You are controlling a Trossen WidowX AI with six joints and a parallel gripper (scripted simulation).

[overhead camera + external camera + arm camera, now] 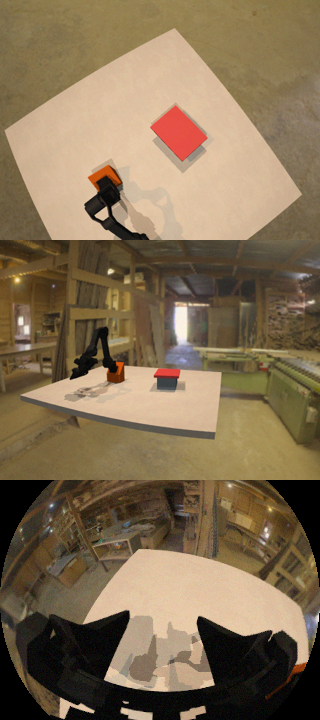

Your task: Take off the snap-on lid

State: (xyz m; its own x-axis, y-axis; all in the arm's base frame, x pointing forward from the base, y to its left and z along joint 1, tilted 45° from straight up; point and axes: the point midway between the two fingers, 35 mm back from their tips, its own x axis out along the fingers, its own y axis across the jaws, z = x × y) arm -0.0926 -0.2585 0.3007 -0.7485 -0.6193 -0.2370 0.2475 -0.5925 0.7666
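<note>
Now: gripper tip 57 cm short of the red lid and 42 cm to the right of it. The rest, counted from my gripper tip: storage box (57 cm ahead, 42 cm to the left, 5 cm below).
</note>
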